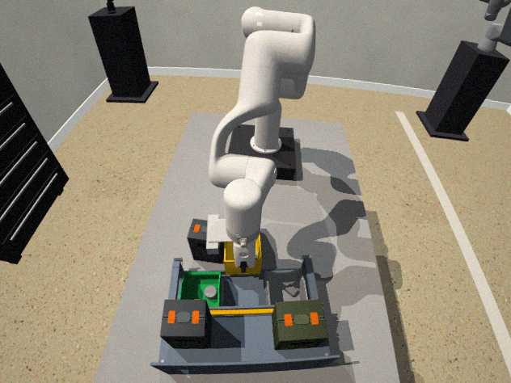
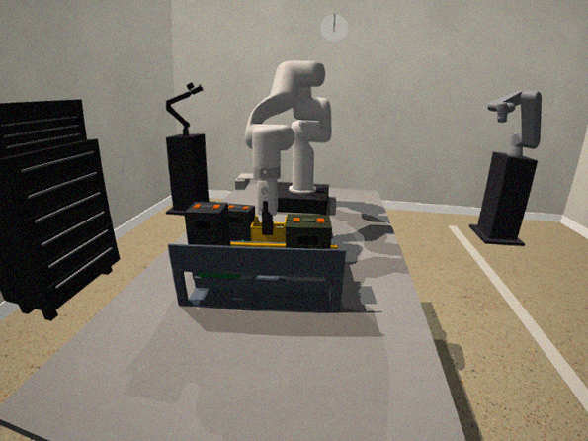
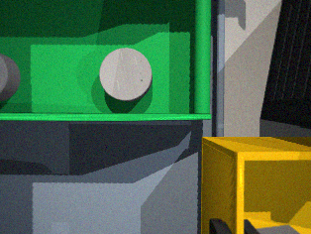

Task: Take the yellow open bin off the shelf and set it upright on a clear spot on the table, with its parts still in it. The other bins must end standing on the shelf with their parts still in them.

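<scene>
Right now my hand is 80 mm past the yellow open bin, 10 mm to the left of it and 40 mm above it. Round my hand: grey shelf: 110 mm ahead, 10 mm to the left, 30 mm below; then yellow bar: 140 mm ahead, 20 mm to the left, 10 mm above; then grey bin: 80 mm ahead, 120 mm to the left, 50 mm below.
</scene>
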